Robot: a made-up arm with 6 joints. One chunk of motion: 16 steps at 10 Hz.
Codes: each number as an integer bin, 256 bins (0 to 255) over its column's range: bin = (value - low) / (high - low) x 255, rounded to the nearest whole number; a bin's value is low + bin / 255 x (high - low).
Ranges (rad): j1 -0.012..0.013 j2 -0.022..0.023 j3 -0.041..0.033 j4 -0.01..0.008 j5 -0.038..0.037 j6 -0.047..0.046
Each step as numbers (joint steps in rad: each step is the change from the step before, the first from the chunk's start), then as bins.
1 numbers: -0.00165 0.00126 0.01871 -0.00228 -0.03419 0.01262
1 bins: 106 132 206 109 13 163
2 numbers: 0.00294 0.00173 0.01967 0.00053 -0.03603 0.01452
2 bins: 152 134 209 149 7 169
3 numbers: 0.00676 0.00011 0.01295 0.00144 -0.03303 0.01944
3 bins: 191 125 186 162 17 182
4 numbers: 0.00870 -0.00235 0.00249 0.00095 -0.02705 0.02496
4 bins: 211 111 150 155 37 197
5 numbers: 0.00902 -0.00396 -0.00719 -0.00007 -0.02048 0.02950
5 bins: 214 102 117 141 60 210
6 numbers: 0.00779 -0.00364 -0.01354 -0.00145 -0.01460 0.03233
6 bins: 202 104 95 121 80 218
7 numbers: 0.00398 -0.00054 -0.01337 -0.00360 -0.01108 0.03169
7 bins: 163 122 95 91 92 216
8 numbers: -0.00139 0.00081 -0.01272 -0.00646 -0.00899 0.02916
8 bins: 108 129 97 50 99 209
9 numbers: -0.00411 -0.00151 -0.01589 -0.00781 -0.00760 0.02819
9 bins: 80 116 87 31 103 206
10 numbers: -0.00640 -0.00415 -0.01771 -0.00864 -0.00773 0.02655
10 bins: 57 101 80 19 103 202
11 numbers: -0.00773 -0.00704 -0.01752 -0.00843 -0.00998 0.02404
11 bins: 44 85 81 22 95 195
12 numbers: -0.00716 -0.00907 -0.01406 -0.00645 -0.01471 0.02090
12 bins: 49 73 93 50 79 186
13 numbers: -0.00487 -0.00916 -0.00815 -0.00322 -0.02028 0.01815
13 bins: 73 73 113 96 60 179
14 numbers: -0.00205 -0.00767 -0.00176 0.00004 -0.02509 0.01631
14 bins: 101 81 135 142 44 174
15 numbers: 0.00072 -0.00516 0.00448 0.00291 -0.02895 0.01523
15 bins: 130 95 157 183 31 171
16 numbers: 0.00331 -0.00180 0.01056 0.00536 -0.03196 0.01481
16 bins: 156 114 178 218 21 169
